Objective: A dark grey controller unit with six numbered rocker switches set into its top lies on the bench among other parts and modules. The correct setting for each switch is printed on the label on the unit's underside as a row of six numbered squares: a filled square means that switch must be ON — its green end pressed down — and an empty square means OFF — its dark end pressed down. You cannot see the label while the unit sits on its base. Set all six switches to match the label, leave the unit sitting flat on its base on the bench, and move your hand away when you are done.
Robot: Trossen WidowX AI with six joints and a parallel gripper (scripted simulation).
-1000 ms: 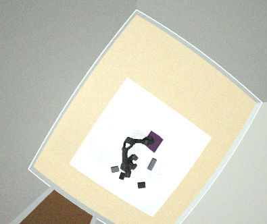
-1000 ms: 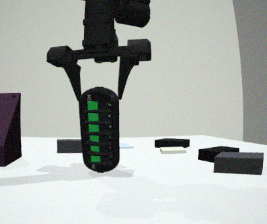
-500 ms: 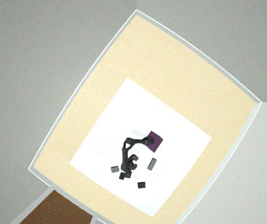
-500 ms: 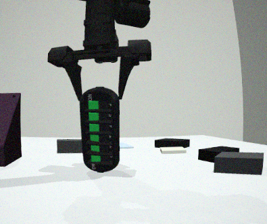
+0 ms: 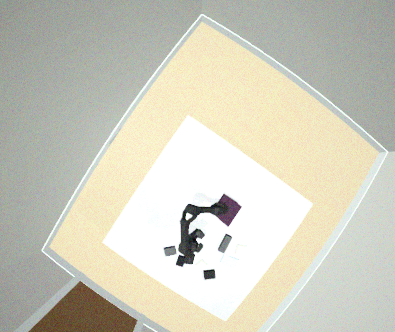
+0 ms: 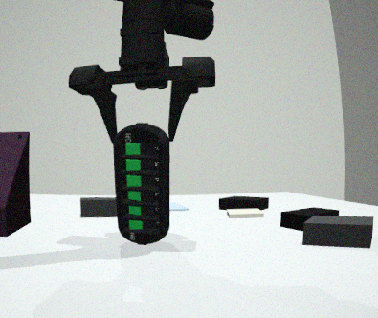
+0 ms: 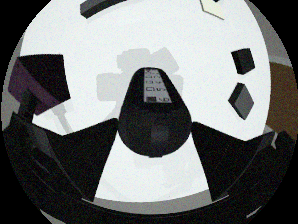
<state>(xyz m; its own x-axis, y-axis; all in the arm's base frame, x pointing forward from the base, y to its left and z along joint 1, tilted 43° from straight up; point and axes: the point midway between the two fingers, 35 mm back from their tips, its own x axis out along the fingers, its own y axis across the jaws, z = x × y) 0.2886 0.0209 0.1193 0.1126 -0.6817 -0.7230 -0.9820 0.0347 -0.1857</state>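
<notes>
The grey block is 270 mm to the left of my gripper tip, 120 mm below it and 70 mm behind it. From my gripper tip the other things lie so: black block: 270 mm ahead, 120 mm below, 90 mm to the left; then cream plate: 250 mm to the left, 190 mm ahead, 130 mm below; then light blue piece: 410 mm to the left, 130 mm below, 30 mm ahead.
</notes>
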